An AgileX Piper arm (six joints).
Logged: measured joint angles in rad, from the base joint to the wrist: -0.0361 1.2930 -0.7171 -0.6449 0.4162 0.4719; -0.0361 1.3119 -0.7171 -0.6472 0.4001 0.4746; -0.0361 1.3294 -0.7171 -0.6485 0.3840 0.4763; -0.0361 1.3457 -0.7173 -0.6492 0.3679 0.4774; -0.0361 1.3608 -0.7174 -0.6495 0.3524 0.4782; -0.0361 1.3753 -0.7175 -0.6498 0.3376 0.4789; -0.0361 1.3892 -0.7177 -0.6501 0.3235 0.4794; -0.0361 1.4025 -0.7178 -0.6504 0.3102 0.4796; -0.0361 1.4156 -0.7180 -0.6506 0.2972 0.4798; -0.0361 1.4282 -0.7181 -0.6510 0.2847 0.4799; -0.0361 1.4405 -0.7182 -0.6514 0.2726 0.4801; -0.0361 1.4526 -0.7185 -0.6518 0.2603 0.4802; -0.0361 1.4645 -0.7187 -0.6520 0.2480 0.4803; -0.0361 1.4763 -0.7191 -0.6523 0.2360 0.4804; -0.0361 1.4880 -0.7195 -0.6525 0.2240 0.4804; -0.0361 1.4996 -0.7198 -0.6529 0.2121 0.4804; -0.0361 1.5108 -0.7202 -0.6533 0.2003 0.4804; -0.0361 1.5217 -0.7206 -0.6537 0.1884 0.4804; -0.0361 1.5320 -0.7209 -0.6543 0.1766 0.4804; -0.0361 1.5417 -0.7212 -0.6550 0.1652 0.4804
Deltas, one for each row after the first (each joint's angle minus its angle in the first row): 0.0000 0.0189 0.0000 -0.0023 -0.0161 0.0027; 0.0000 0.0364 0.0000 -0.0036 -0.0322 0.0044; 0.0000 0.0527 -0.0002 -0.0043 -0.0483 0.0055; 0.0000 0.0678 -0.0003 -0.0046 -0.0638 0.0063; 0.0000 0.0823 -0.0004 -0.0049 -0.0786 0.0070; 0.0000 0.0962 -0.0006 -0.0052 -0.0927 0.0075; 0.0000 0.1095 -0.0007 -0.0055 -0.1060 0.0077; 0.0000 0.1226 -0.0009 -0.0057 -0.1190 0.0079; 0.0000 0.1352 -0.0010 -0.0061 -0.1315 0.0080; 0.0000 0.1475 -0.0011 -0.0065 -0.1436 0.0082; 0.0000 0.1596 -0.0014 -0.0069 -0.1559 0.0083; 0.0000 0.1715 -0.0016 -0.0071 -0.1682 0.0084; 0.0000 0.1833 -0.0020 -0.0074 -0.1802 0.0085; 0.0000 0.1950 -0.0024 -0.0076 -0.1922 0.0085; 0.0000 0.2066 -0.0027 -0.0080 -0.2041 0.0085; 0.0000 0.2178 -0.0031 -0.0084 -0.2159 0.0085; 0.0000 0.2287 -0.0035 -0.0088 -0.2278 0.0085; 0.0000 0.2390 -0.0038 -0.0094 -0.2396 0.0085; 0.0000 0.2487 -0.0041 -0.0101 -0.2510 0.0085
